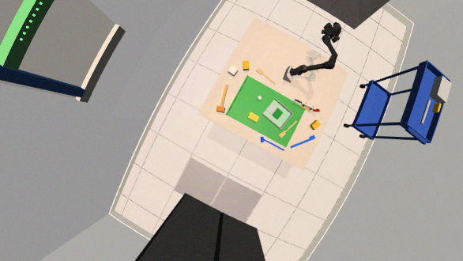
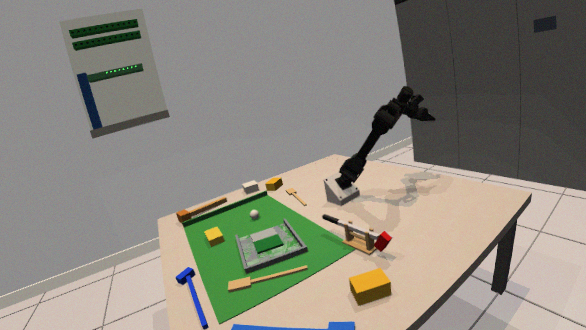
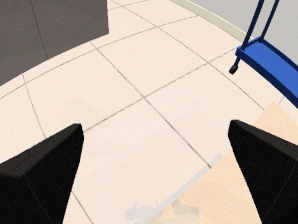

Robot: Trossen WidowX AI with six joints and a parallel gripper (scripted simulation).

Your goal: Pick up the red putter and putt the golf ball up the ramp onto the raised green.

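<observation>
Now: the red putter 71 cm ahead of my gripper tip, 22 cm below it and 12 cm to the left of it. Also, from my gripper tip: white golf ball: 87 cm ahead, 37 cm to the right, 25 cm below; white block: 75 cm to the right, 73 cm ahead, 25 cm below; wooden stand: 71 cm ahead, 24 cm below, 13 cm to the left.
</observation>
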